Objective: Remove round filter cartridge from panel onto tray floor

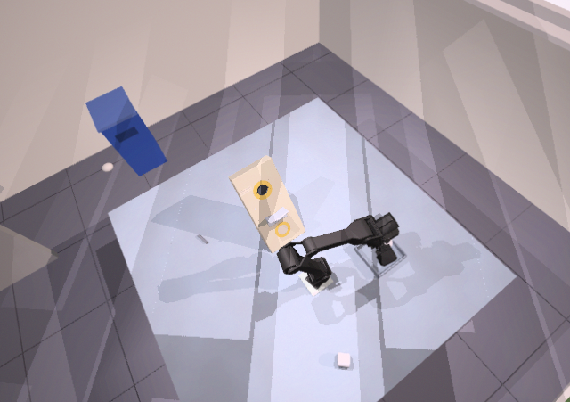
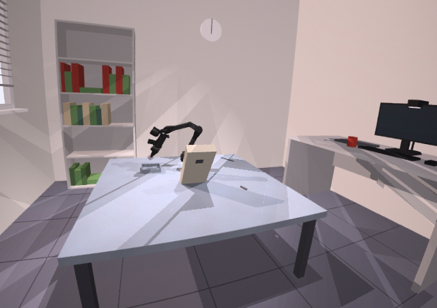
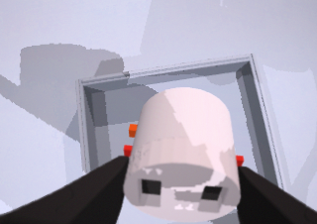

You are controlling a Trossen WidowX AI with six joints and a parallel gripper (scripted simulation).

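My gripper tip is right at the round pale grey filter cartridge. From my gripper tip the other things lie so: clear square tray (110 mm below, 10 mm behind); dark piece (610 mm ahead, 470 mm to the left, 110 mm below); beige service panel (440 mm ahead, 190 mm to the left, 30 mm above).
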